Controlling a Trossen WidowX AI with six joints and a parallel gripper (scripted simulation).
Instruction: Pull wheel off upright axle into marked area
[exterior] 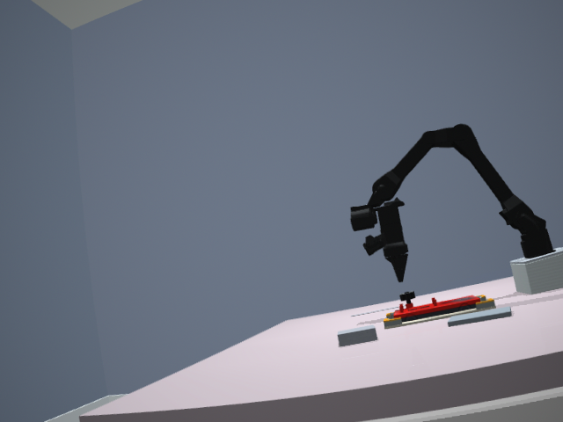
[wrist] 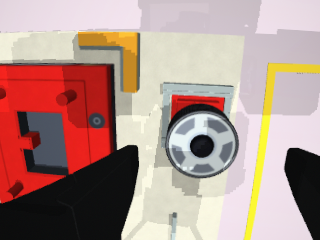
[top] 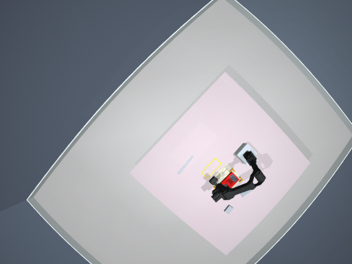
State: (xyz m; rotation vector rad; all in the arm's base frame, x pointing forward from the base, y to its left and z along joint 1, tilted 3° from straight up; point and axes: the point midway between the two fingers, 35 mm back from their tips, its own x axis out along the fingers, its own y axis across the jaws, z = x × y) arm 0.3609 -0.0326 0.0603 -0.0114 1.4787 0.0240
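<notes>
The wheel lies 10 mm behind my gripper tip and 40 mm below it. The rest, counted from my gripper tip: thin grey strip: 80 mm ahead, 290 mm to the right, 90 mm below; upright axle: 10 mm behind, 60 mm below.
</notes>
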